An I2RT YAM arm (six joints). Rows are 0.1 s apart.
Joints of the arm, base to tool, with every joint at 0 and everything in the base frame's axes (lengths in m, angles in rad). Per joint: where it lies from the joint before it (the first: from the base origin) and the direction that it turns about. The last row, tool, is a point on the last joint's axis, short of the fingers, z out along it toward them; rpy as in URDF.
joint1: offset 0 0 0.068 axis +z
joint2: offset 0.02 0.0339 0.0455 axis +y
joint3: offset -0.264 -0.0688 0 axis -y
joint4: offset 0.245 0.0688 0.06 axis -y
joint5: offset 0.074 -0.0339 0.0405 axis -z
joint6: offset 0.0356 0 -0.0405 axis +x
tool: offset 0 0 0 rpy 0 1.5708 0
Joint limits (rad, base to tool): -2.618..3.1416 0..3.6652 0..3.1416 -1.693..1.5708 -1.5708..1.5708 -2.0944..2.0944
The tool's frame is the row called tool.
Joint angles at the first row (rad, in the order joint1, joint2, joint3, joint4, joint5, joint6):
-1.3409, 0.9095, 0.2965, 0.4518, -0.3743, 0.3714
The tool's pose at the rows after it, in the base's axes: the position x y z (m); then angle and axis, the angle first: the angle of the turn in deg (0 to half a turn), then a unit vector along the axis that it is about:
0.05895 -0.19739 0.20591 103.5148 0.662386 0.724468 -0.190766
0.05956 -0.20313 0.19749 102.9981 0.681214 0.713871 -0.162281
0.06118 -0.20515 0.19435 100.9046 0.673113 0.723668 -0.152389
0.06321 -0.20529 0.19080 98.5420 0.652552 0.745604 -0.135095
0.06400 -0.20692 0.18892 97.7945 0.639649 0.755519 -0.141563
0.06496 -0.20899 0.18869 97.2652 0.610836 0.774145 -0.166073
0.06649 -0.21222 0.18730 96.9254 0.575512 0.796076 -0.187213
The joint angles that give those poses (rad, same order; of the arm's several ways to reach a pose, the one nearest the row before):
-1.3408, 0.9685, 0.3055, 0.4602, -0.3559, 0.4317
-1.3475, 1.0341, 0.2949, 0.5304, -0.3767, 0.4830
-1.3473, 1.0726, 0.2804, 0.6151, -0.4098, 0.4956
-1.3470, 1.1090, 0.2616, 0.7039, -0.4682, 0.4982
-1.3468, 1.1366, 0.2564, 0.7526, -0.4801, 0.4825
-1.3459, 1.1612, 0.2563, 0.7965, -0.4891, 0.4306
-1.3453, 1.1988, 0.2594, 0.8462, -0.5092, 0.3721

